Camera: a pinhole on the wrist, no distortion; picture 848 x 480 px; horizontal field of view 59.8 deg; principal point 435.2 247.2 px. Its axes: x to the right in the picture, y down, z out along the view. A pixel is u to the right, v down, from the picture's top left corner.
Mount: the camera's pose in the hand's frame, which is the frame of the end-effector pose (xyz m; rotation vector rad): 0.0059 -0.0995 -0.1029 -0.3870 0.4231 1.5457
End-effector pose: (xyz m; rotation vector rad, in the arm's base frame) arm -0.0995 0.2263 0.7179 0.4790 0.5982 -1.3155
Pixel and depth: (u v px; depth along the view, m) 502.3 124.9 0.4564
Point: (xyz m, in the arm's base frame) 0.1087 0.0183 0.8644
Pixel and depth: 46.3 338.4 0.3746
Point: -0.1459 0.0267 0.9820
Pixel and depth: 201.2 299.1 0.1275
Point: -0.1662 0.1943 0.7399
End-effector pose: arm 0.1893 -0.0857 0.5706 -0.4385 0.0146 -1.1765
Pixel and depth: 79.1 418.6 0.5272
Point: 0.2090 0.1435 1.0130
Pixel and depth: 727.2 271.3 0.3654
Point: 0.4060 0.0267 0.6318
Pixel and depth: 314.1 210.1 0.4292
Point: 0.3213 -0.0039 0.8401
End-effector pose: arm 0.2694 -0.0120 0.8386 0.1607 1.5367 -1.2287
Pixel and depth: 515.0 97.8 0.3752
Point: 0.4459 -0.1509 0.7260
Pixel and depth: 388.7 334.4 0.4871
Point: 0.5783 -0.1931 0.8530
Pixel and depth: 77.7 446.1 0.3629
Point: 0.4467 -0.2321 0.9919
